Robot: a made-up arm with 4 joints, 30 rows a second.
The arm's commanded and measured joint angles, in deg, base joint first. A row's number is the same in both.
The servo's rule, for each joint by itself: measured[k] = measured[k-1] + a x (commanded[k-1-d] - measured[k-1]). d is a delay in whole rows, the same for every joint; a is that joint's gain. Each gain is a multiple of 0.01, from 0.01 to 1. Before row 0 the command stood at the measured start. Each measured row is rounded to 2 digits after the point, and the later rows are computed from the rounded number. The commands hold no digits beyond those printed.
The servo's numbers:
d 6
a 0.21 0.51 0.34 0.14
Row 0, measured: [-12.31 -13.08 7.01 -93.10]
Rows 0 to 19, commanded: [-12.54 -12.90 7.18 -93.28]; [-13.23 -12.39 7.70 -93.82]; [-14.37 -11.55 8.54 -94.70]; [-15.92 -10.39 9.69 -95.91]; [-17.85 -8.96 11.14 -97.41]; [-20.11 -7.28 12.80 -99.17]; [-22.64 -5.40 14.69 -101.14]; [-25.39 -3.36 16.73 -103.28]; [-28.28 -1.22 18.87 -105.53]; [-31.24 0.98 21.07 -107.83]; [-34.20 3.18 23.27 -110.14]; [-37.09 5.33 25.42 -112.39]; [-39.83 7.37 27.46 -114.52]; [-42.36 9.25 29.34 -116.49]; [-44.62 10.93 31.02 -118.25]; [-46.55 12.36 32.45 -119.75]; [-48.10 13.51 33.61 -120.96]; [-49.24 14.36 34.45 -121.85]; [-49.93 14.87 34.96 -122.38]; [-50.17 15.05 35.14 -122.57]
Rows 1 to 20, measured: [-12.31 -13.08 7.01 -93.10]; [-12.31 -13.08 7.01 -93.10]; [-12.31 -13.08 7.01 -93.10]; [-12.31 -13.08 7.01 -93.10]; [-12.31 -13.08 7.01 -93.10]; [-12.31 -13.08 7.01 -93.10]; [-12.36 -12.99 7.07 -93.13]; [-12.54 -12.68 7.28 -93.23]; [-12.92 -12.10 7.71 -93.44]; [-13.55 -11.23 8.38 -93.79]; [-14.45 -10.07 9.32 -94.30]; [-15.64 -8.65 10.50 -94.98]; [-17.11 -6.99 11.92 -95.84]; [-18.85 -5.14 13.56 -96.88]; [-20.83 -3.14 15.37 -98.09]; [-23.02 -1.04 17.31 -99.45]; [-25.37 1.11 19.34 -100.95]; [-27.83 3.26 21.41 -102.55]; [-30.35 5.36 23.47 -104.23]; [-32.87 7.34 25.47 -105.95]
